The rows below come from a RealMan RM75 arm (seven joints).
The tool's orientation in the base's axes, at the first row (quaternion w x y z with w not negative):
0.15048 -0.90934 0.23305 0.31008
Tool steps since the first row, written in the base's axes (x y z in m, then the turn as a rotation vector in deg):
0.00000 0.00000 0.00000 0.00 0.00 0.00
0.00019 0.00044 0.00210 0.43 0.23 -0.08
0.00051 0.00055 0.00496 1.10 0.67 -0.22
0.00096 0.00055 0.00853 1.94 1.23 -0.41
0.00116 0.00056 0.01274 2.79 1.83 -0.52
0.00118 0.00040 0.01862 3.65 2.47 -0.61
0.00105 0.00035 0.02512 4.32 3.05 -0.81
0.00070 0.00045 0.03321 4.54 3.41 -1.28
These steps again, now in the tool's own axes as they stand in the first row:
0.00000 0.00000 0.00000 0.00 0.00 0.00
-0.00134 -0.00074 -0.00151 0.28 -0.41 -0.06
-0.00297 -0.00137 -0.00380 0.69 -1.11 -0.10
-0.00492 -0.00206 -0.00675 1.21 -1.99 -0.13
-0.00745 -0.00272 -0.01005 1.68 -2.92 -0.22
-0.01111 -0.00335 -0.01461 2.12 -3.90 -0.30
-0.01531 -0.00408 -0.01952 2.53 -4.71 -0.24
-0.02072 -0.00503 -0.02548 2.86 -5.07 0.16

